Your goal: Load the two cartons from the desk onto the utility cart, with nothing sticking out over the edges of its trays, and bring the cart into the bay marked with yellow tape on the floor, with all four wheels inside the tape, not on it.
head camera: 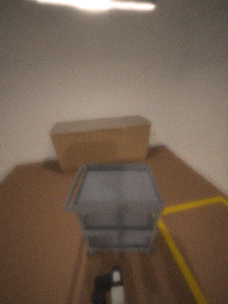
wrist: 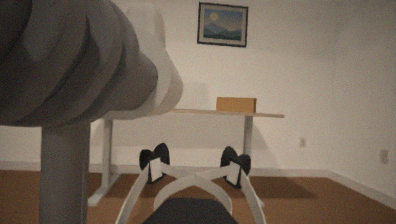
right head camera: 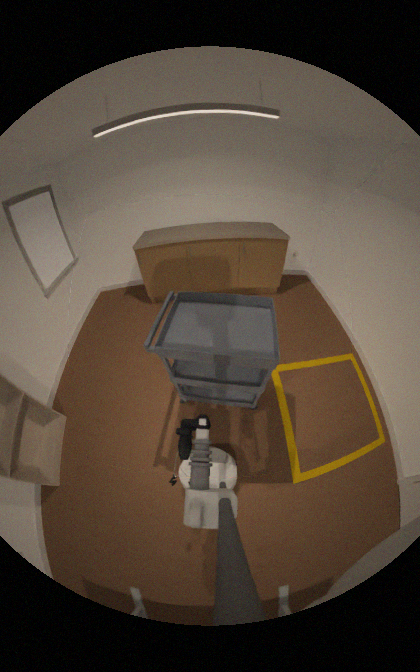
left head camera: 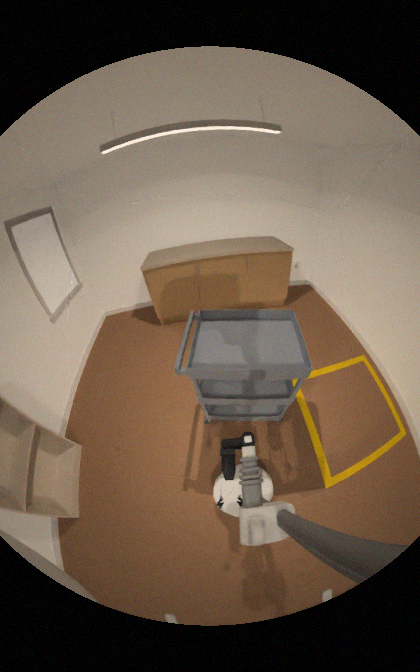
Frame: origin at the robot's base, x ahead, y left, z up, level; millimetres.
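Where they show: gripper, between the fingertips: (wrist: 195,157).
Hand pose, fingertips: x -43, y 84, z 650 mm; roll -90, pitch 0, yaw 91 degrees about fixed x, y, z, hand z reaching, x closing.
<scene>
After its pixels a point has its place.
The grey utility cart (head camera: 120,205) {y -64, x 559, z 834 mm} (left head camera: 250,373) (right head camera: 220,352) stands upright in front of the robot, its handle on the left. No carton shows on its top tray. The yellow tape bay (head camera: 192,205) {y -1175, x 1009, z -26 mm} (left head camera: 312,440) (right head camera: 286,425) lies right of the cart, close to its right side. In the wrist view, one brown carton (wrist: 236,105) {y 381, x -1534, z 746 mm} lies on the desk (wrist: 270,115) {y 615, x -1390, z 681 mm} near its right end. A second carton does not show; the arm covers the desk's left part. My gripper (wrist: 195,157) {y 84, x -43, z 650 mm} (left head camera: 230,501) (right head camera: 173,480) is open and empty, low beside the robot's body, pointing towards the desk at a distance.
A wooden cabinet (head camera: 102,150) {y 73, x 2028, z 418 mm} (left head camera: 222,282) (right head camera: 215,267) stands against the wall behind the cart. An open shelf unit (left head camera: 30,470) (right head camera: 17,435) is at the left wall. The robot's white base (left head camera: 265,485) (right head camera: 220,465) stands close before the cart. A framed picture (wrist: 222,25) {y 285, x -2138, z 1625 mm} hangs above the desk.
</scene>
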